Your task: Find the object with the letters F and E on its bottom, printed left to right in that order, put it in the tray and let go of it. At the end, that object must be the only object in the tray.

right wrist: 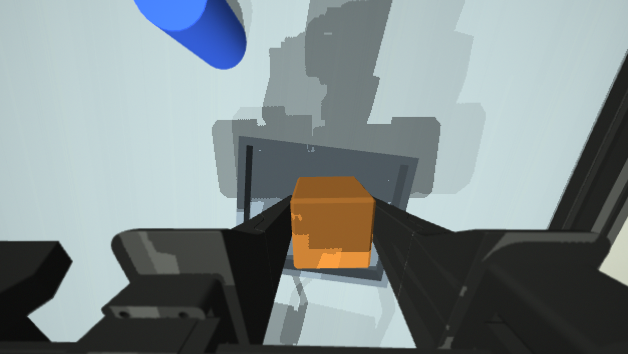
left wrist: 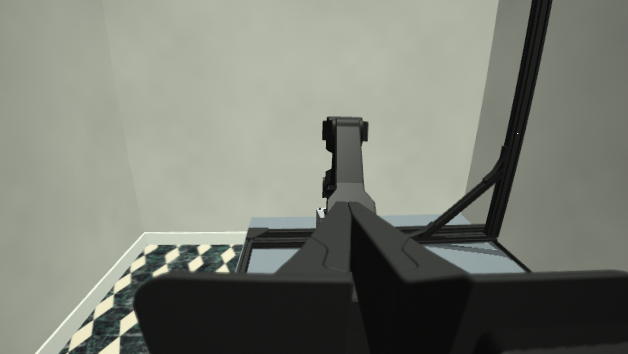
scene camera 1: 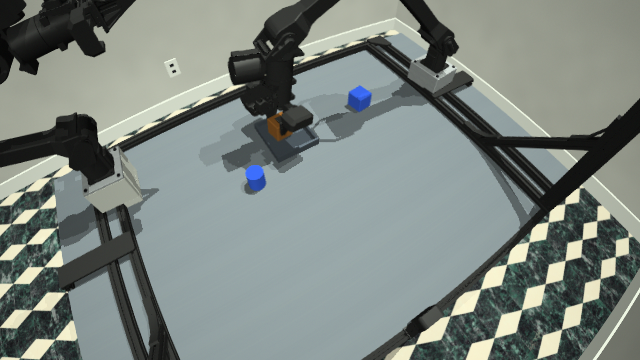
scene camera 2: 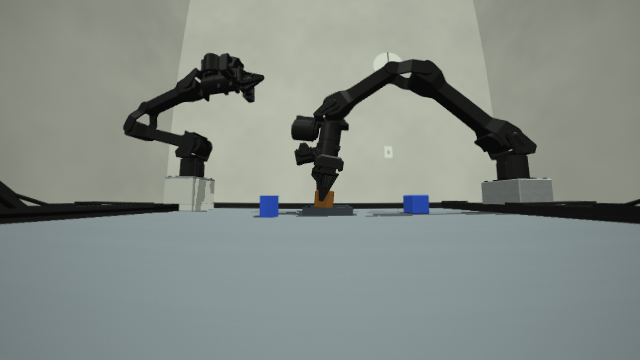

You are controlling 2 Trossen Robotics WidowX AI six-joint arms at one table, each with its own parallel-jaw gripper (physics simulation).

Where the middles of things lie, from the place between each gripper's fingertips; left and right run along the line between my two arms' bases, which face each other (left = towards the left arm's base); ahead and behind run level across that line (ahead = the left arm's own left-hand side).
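From my right hand, the grey tray (scene camera 1: 303, 139) is 20 mm below and 20 mm to the right, and the orange cube (right wrist: 332, 218) is 10 mm to the right.
The orange cube is 38 cm below my left hand, 19 cm to the right of it and 3 cm behind it, and the grey tray is 41 cm below that same left hand, 21 cm to the right of it and 3 cm behind it.
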